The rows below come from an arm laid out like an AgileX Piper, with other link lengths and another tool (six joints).
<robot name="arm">
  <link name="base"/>
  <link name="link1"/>
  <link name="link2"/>
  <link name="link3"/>
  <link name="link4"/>
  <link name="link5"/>
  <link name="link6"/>
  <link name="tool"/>
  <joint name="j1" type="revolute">
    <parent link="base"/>
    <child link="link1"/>
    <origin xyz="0 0 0.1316"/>
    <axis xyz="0 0 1"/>
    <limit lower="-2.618" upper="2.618"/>
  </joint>
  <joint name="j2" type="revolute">
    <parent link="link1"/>
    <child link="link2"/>
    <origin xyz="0 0 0" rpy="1.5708 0 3.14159"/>
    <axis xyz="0 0 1"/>
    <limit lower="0" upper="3.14"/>
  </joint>
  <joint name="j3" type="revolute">
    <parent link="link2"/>
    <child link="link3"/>
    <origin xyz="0.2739 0.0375 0" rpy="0 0 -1.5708"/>
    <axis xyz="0 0 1"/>
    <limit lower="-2.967" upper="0"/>
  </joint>
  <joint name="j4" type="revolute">
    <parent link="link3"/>
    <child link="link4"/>
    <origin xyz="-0.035 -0.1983 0" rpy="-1.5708 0 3.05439"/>
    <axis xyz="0 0 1"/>
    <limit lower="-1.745" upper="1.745"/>
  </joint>
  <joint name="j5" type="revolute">
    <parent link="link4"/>
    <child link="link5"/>
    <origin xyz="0 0 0" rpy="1.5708 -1.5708 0"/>
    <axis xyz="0 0 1"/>
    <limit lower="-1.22" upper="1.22"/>
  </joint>
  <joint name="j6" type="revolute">
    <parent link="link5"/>
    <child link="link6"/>
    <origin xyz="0.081 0 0" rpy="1.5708 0 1.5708"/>
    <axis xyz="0 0 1"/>
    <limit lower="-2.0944" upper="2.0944"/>
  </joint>
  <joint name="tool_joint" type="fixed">
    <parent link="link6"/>
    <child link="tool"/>
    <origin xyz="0.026 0.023 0.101" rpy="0.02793 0 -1.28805"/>
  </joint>
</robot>
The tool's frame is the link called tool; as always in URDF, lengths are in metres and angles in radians.
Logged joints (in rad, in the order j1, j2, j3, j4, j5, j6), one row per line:
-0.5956 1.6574 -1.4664 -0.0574 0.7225 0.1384
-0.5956 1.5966 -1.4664 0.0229 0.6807 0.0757
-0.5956 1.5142 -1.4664 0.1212 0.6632 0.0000
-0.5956 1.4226 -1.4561 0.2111 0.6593 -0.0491
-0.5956 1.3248 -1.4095 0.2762 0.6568 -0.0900
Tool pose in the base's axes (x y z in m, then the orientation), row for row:
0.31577 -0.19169 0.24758 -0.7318 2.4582 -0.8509
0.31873 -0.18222 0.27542 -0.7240 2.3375 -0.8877
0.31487 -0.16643 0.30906 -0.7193 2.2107 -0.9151
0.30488 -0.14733 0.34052 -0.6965 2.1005 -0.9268
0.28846 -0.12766 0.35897 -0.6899 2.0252 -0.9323
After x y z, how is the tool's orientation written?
As a rotation vector, in radians.
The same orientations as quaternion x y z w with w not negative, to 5 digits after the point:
-0.26430 0.88782 -0.30732 0.21789
-0.26811 0.86562 -0.32873 0.26601
-0.27314 0.83948 -0.34750 0.31608
-0.27053 0.81587 -0.35999 0.36273
-0.27183 0.79795 -0.36733 0.39301

